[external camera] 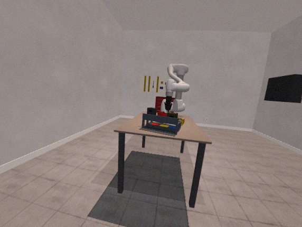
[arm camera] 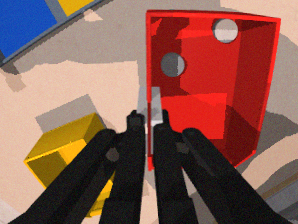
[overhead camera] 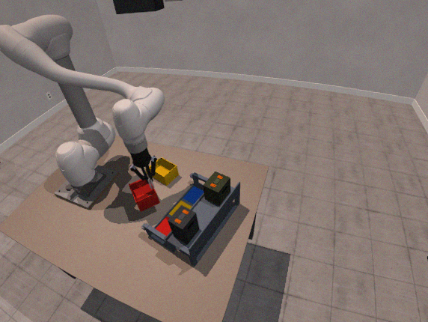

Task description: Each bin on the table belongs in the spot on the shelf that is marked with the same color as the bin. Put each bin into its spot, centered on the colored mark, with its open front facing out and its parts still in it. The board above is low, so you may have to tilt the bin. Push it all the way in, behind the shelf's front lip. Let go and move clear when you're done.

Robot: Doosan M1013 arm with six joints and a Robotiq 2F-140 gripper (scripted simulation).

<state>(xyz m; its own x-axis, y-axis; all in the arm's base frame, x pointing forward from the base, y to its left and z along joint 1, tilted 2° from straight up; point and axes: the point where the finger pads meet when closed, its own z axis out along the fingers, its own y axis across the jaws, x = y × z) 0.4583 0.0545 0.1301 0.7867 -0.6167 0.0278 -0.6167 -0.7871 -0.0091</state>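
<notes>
My hand is 3 cm past the red bin, 4 cm to the left of it and 4 cm above it. The rest, counted from my hand: yellow bin: 7 cm behind, 17 cm to the left, 11 cm below; grey shelf: 30 cm ahead, 5 cm to the right, 4 cm below.
</notes>
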